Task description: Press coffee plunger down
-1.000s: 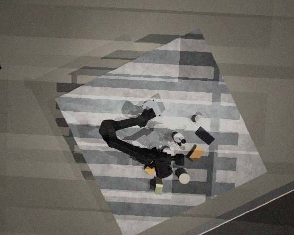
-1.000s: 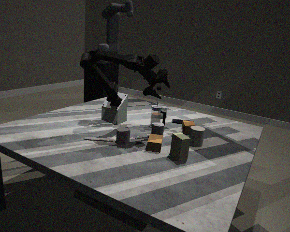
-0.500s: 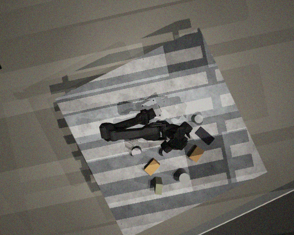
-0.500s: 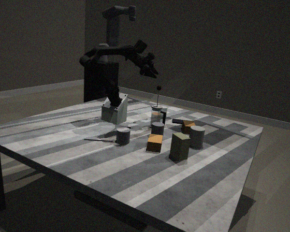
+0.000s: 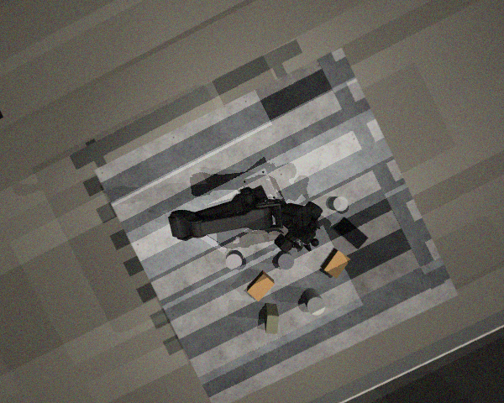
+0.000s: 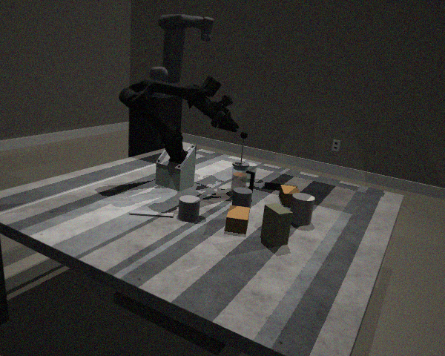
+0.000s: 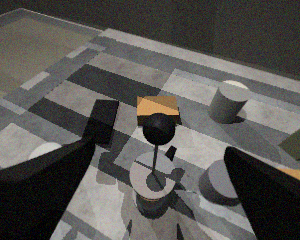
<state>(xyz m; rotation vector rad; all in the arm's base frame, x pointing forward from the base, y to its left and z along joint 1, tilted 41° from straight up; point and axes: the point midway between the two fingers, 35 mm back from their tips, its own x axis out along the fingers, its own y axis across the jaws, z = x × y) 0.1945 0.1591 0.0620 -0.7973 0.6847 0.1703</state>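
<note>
Right now my gripper tip is 15 cm above the coffee press, 4 cm short of it and 1 cm to the right of it. Also, from my gripper tip: dark flat slab: 27 cm below, 22 cm to the left, 14 cm ahead.
</note>
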